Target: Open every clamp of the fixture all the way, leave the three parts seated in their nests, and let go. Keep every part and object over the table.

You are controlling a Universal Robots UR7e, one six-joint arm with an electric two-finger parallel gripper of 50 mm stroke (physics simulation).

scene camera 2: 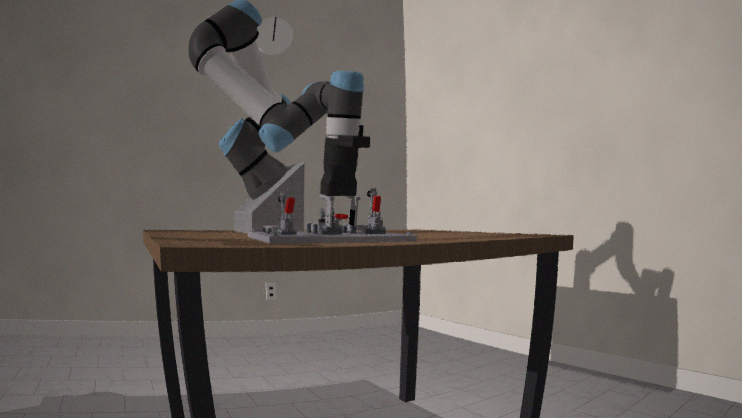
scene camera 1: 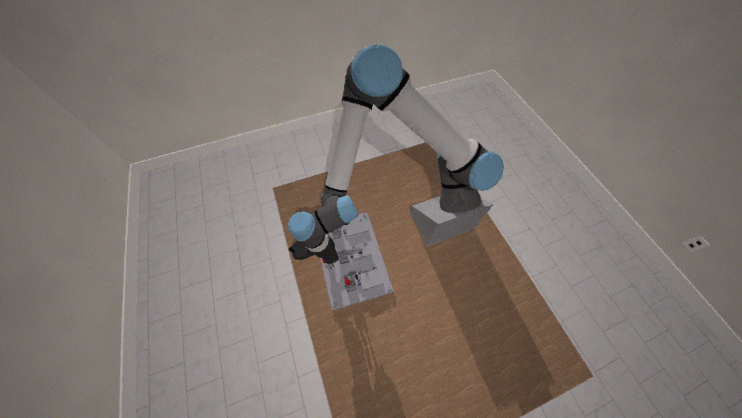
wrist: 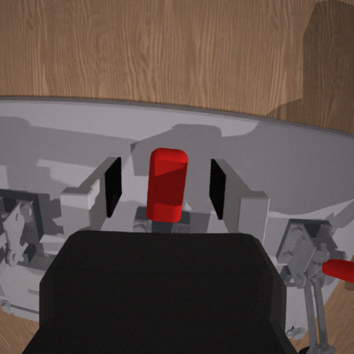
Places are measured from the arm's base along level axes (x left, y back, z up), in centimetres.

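Pixels of known places: gripper, fingertip midpoint: [scene camera 2: 341, 225] [scene camera 1: 329, 261]; arm's base at its link origin: [scene camera 2: 269, 184] [scene camera 1: 460, 203].
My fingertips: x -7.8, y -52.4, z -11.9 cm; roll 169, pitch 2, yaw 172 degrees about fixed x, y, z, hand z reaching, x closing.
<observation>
For each thing: its top centre in the pictures, then the offset to it from my fingertips. "spot": a spot on its surface instead.
- grey fixture plate at its top centre: [scene camera 2: 327, 233] [scene camera 1: 351, 256] dx +1.7, dy +8.2, dz -2.1 cm
- middle clamp's handle at a spot on its surface: [scene camera 2: 341, 216] spot: dx -1.3, dy -2.0, dz +2.0 cm
The grey fixture plate [scene camera 1: 337, 303] [scene camera 2: 342, 238] [wrist: 30, 108] carries three toggle clamps with red handles. The middle clamp's handle [scene camera 1: 325, 261] [scene camera 2: 341, 216] [wrist: 167, 185] lies low, pointing outward. The outer handle [scene camera 2: 289, 205] [wrist: 340, 269] at the left in scene camera 2 and the other outer handle [scene camera 1: 347, 281] [scene camera 2: 376, 203] stand up, with their clamp arms raised. My gripper [scene camera 2: 341, 220] [wrist: 165, 176] is open and low, pointing down, its fingers on either side of the middle handle with gaps. Grey blocks show beside the clamps; the gripper body hides the middle nest, and the parts' seating is unclear.
The plate lies on the wooden table [scene camera 1: 467, 311] [scene camera 2: 363, 254] [wrist: 150, 50]. The raised outer clamps flank the gripper; one clamp's grey linkage [wrist: 17, 235] is at the left in the wrist view. The robot's grey pedestal [scene camera 1: 449, 228] [scene camera 2: 280, 199] stands behind the plate.
</observation>
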